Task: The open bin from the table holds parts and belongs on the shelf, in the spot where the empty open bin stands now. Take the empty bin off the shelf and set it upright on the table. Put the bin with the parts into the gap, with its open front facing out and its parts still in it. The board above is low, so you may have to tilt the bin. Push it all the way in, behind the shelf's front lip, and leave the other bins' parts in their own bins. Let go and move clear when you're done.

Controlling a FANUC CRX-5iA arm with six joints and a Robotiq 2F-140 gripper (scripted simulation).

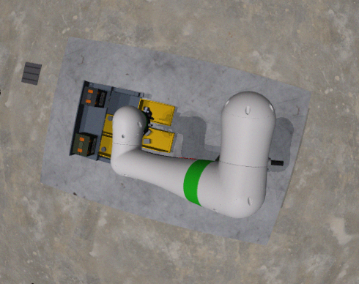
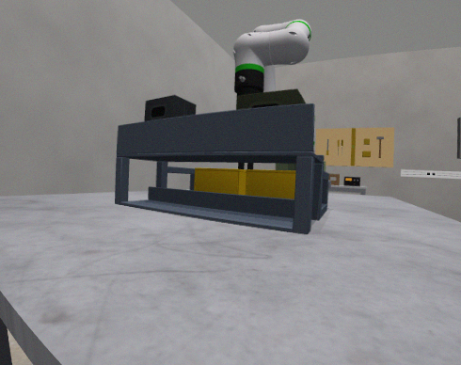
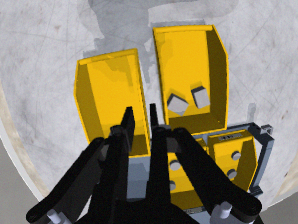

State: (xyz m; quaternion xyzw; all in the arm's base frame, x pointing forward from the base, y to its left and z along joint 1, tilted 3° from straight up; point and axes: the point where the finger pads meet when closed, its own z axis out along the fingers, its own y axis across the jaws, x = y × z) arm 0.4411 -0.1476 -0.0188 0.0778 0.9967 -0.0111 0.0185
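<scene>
My gripper is now 10 cm above the grey part, 6 cm to the right of it and 3 cm short of it. The rest, counted from my hand: dark shelf (22 cm ahead, 5 cm below, 3 cm to the left); then black box (27 cm ahead, 10 cm to the right, 4 cm above).
</scene>
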